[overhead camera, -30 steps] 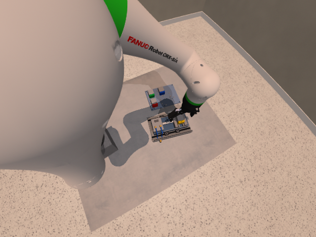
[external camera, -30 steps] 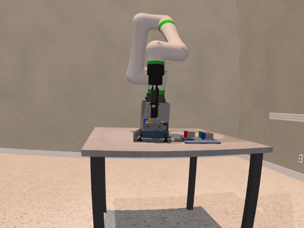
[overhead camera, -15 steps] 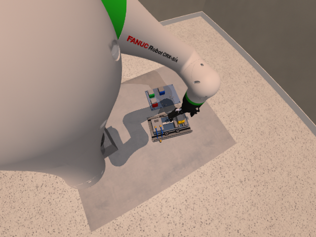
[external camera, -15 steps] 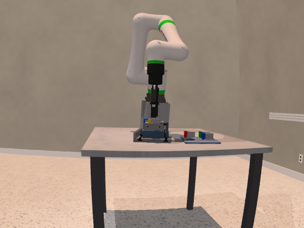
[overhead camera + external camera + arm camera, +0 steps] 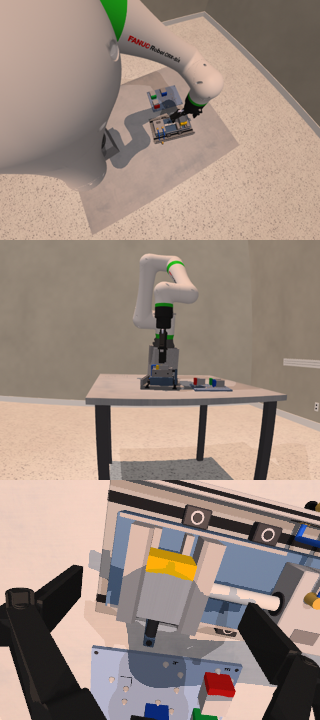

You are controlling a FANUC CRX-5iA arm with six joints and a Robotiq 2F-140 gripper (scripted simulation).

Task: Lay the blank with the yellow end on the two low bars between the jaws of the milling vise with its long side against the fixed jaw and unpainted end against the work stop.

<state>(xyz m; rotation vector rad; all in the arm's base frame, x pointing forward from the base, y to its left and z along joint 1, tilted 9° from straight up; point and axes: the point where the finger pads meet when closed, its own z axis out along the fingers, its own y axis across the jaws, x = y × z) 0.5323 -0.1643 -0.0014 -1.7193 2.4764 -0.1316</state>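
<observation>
Now: the yellow-ended blank 40 mm below my hand. Round my hand: work stop rod 20 mm ahead, 40 mm to the left, 50 mm below; fixed jaw 30 mm ahead, 10 mm to the right, 60 mm below; red-ended blank 60 mm behind, 230 mm to the left, 110 mm below.
</observation>
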